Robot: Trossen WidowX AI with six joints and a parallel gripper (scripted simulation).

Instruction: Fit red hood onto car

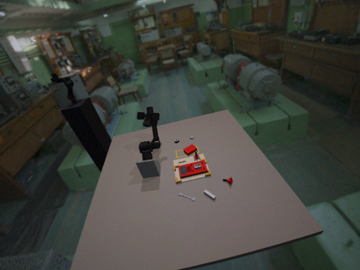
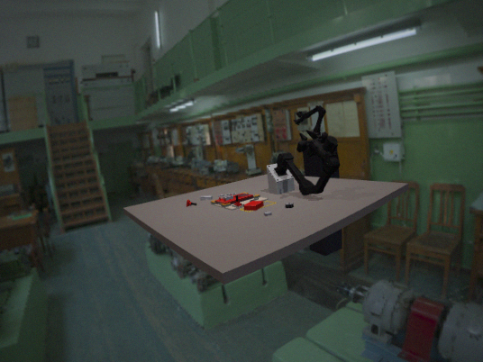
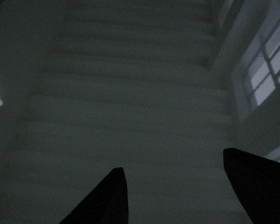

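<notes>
Right now the red hood is 300 mm ahead of my gripper tip, 100 mm to the right of it and 350 mm below it. Also, from my gripper tip: grey wrench: 250 mm ahead, 530 mm to the right, 360 mm below.
</notes>
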